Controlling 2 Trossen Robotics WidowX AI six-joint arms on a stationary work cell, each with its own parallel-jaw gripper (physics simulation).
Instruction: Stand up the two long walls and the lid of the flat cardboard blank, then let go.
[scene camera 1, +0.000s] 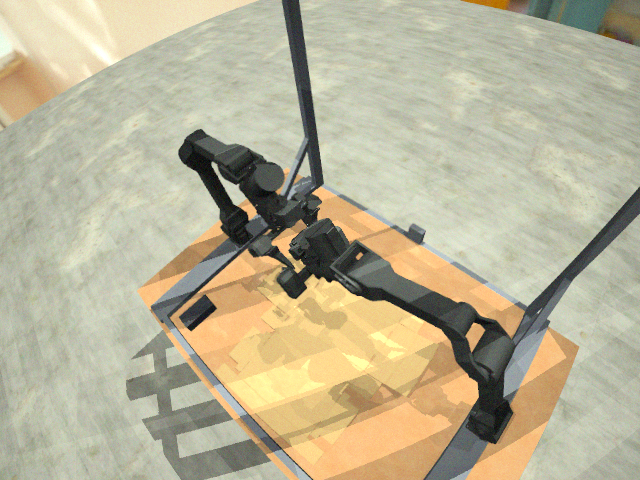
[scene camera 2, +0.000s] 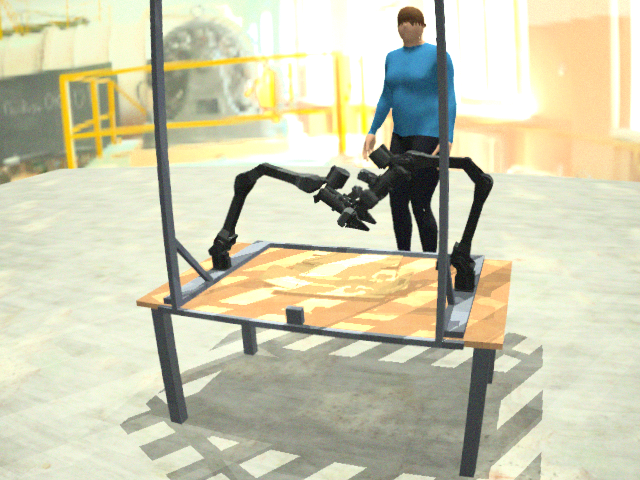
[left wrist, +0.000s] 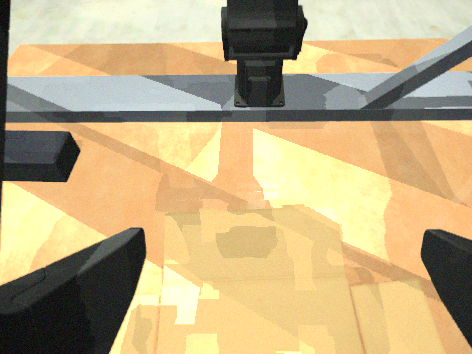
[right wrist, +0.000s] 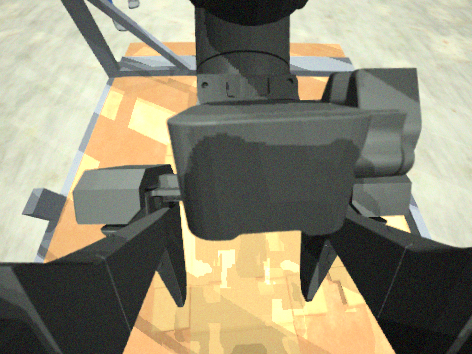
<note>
The left gripper is open, with nothing in its grasp. The right gripper is open, with nothing in its grasp. A dark block rests on the table. Further things: a metal frame post.
The left gripper shows as well in scene camera 2, in the left wrist view and in the right wrist view. The right gripper is seen too in scene camera 2 and in the right wrist view.
</note>
